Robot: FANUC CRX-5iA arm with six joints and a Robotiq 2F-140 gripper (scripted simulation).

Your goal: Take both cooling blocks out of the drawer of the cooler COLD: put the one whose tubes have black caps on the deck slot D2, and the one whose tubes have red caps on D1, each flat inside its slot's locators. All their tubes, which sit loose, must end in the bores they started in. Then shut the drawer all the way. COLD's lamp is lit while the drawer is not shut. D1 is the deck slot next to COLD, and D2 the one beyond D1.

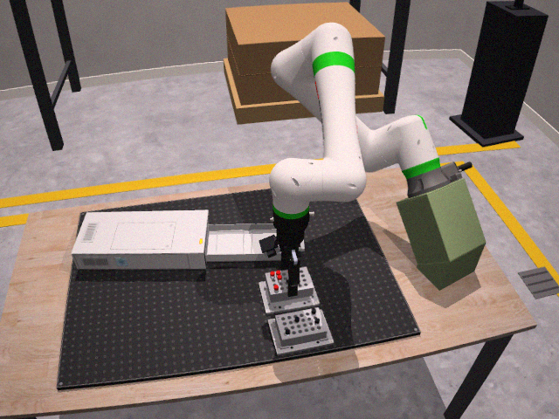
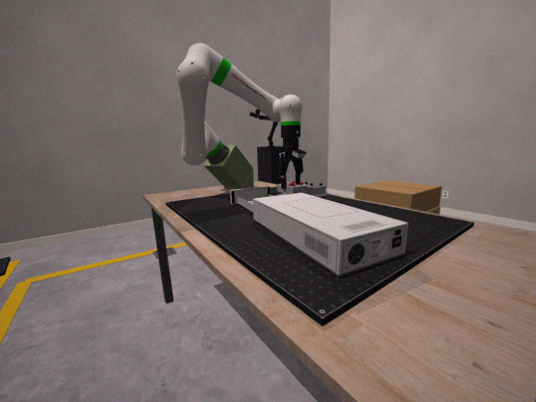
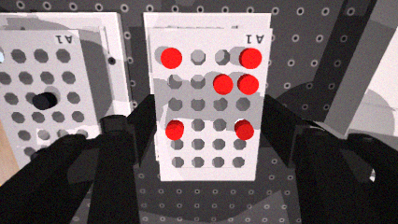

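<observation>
My gripper is now 80 mm above the slot D1. The rest, counted from my hand: white cooler (220 mm ahead, 290 mm to the right, 40 mm below); drawer (40 mm ahead, 230 mm to the right, 40 mm below); deck slot D2 (20 mm ahead, 140 mm to the left, 80 mm below).
</observation>
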